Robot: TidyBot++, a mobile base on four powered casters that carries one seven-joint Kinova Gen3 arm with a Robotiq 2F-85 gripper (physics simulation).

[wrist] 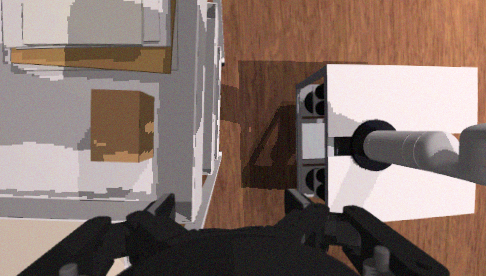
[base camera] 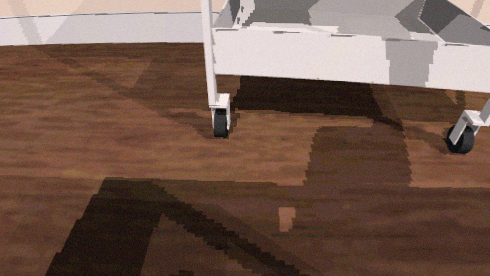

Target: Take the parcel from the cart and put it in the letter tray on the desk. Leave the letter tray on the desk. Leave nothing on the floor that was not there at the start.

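The parcel, a brown box, sits in the top tray of the white cart, at the left of the wrist view, beside a wooden tray holding pale papers. My gripper is open, its fingers wide apart at the bottom of the wrist view. The parcel is up and left of the fingertips in that view, apart from them. The gripper does not show in the base camera view. The letter tray on the desk is not identifiable in either view.
The wooden tray with papers lies in the cart beside the parcel. The robot's white base and grey arm show at the right. In the base camera view, the cart's casters stand on the wooden floor.
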